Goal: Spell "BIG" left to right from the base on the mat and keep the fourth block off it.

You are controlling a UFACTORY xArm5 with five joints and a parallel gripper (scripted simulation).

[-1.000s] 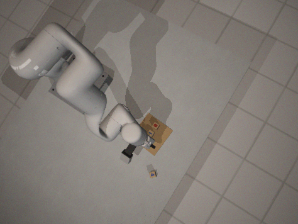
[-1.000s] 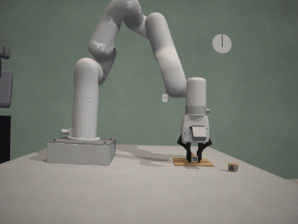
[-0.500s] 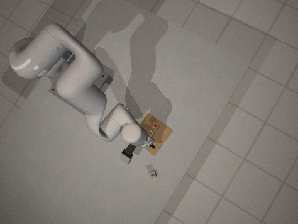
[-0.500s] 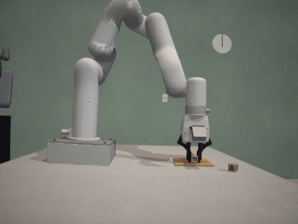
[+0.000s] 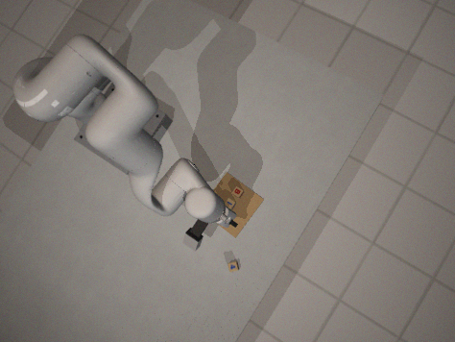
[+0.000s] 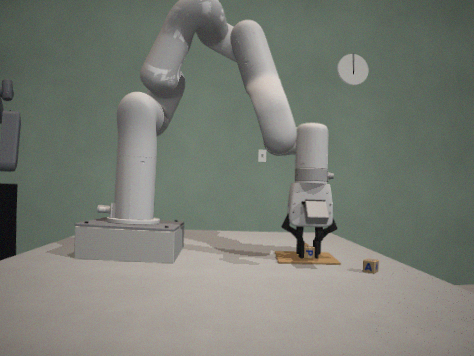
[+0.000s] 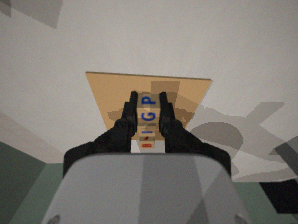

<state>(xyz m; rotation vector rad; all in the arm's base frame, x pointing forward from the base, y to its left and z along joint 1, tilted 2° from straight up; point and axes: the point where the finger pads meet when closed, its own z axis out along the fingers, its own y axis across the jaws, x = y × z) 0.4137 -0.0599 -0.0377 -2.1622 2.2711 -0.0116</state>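
My hand is 40 mm to the right of the mat and 30 mm above it.
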